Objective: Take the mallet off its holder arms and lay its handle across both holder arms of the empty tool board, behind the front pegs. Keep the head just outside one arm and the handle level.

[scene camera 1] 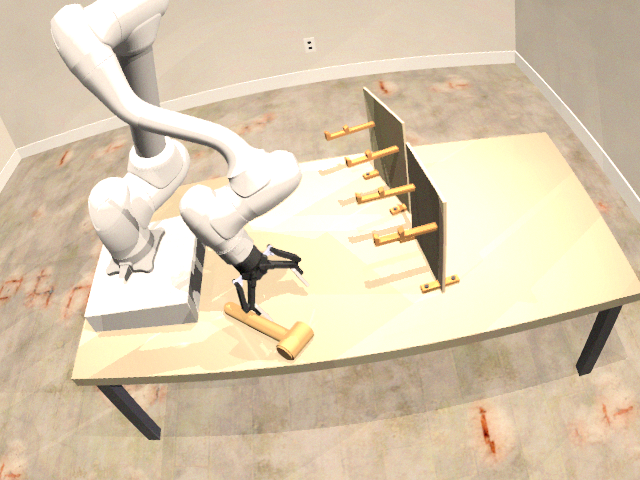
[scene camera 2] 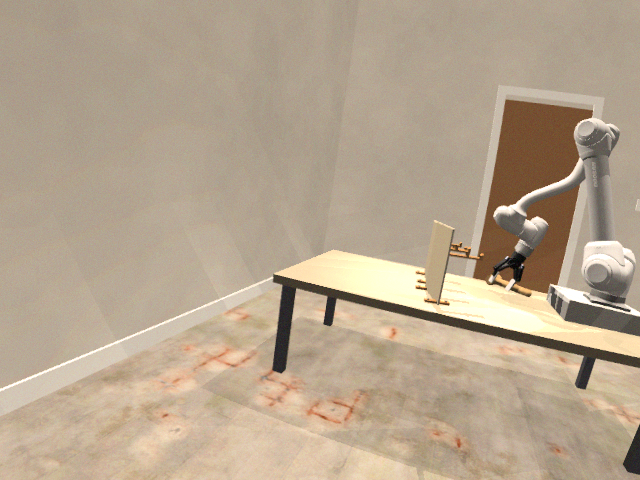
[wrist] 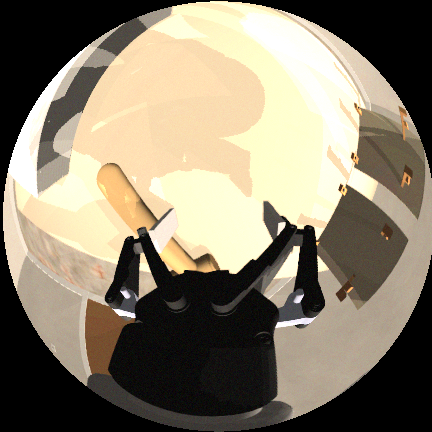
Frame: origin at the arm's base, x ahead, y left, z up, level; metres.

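Seen in the pictures: gripper, fingertip midpoint: (scene camera 1: 287, 301) (scene camera 2: 498, 286) (wrist: 218, 213); arm's base, origin of the base link: (scene camera 1: 136, 253) (scene camera 2: 605, 303).
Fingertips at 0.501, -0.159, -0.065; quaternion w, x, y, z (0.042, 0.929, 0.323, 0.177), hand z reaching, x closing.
Pixels of each thing's top centre, then the offset from my fingertips to it, as dx, dy, dz. Level surfaces: height alone.
- mallet, middle of its top: (wrist: 157, 254) (scene camera 1: 259, 317) (scene camera 2: 511, 280) -0.061, -0.078, +0.031
- wooden table, its level: dz -0.025
- wooden foot, middle of its top: (scene camera 1: 440, 282) +0.409, +0.040, -0.013
The mallet (scene camera 1: 258, 324) (scene camera 2: 523, 290) (wrist: 122, 197) lies on the table, handle end towards the robot's base, head (scene camera 1: 295, 341) near the table edge. My gripper (scene camera 1: 285, 297) (scene camera 2: 500, 283) (wrist: 218, 213) is open above the table beside the mallet. One finger is over or close beside the handle; the other stands off towards the boards. In the wrist view the gripper body hides most of the head. The nearer tool board (scene camera 1: 430, 232) (wrist: 360, 240) and the farther tool board (scene camera 1: 385, 139) (wrist: 392, 145) stand upright. Each has two holder arms with pegs, and these arms bear no mallet.
The wooden table (scene camera 1: 542, 206) (scene camera 2: 356, 273) carries the robot's pale base block (scene camera 1: 149, 289) (scene camera 2: 594, 312), left of the mallet in scene camera 1. The boards' holder arms (scene camera 1: 385, 192) (scene camera 1: 374, 155) point towards the robot. A wooden foot (scene camera 1: 439, 284) sticks out beneath the nearer board.
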